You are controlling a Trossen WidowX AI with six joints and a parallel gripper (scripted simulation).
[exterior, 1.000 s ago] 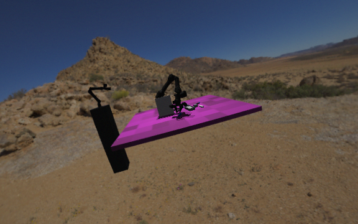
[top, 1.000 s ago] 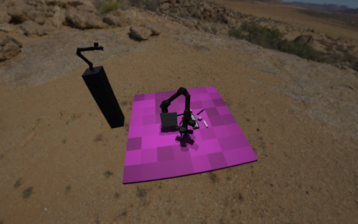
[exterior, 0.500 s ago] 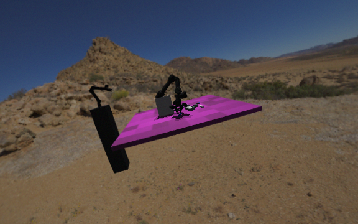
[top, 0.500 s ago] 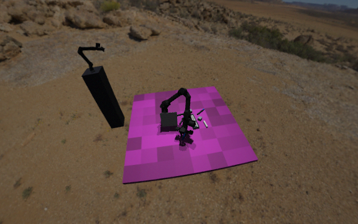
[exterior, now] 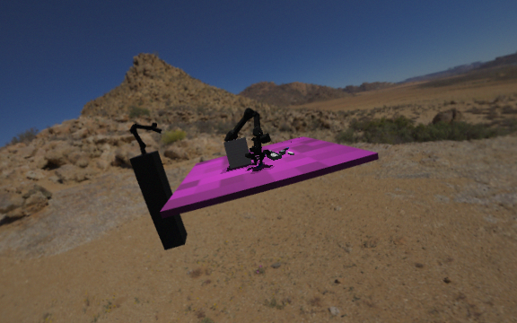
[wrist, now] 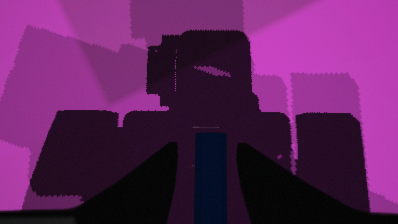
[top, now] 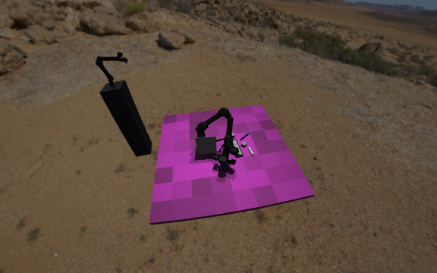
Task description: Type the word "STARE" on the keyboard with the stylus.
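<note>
Now: the blue hexagonal stylus 60 mm to the left of my gripper tip, 30 mm ahead of it and 10 mm below it. From my gripper tip the other things lie so: white cylinder (310 mm ahead, 140 mm to the left, 10 mm below); then grey block (270 mm ahead, 240 mm to the left, 10 mm below).
</note>
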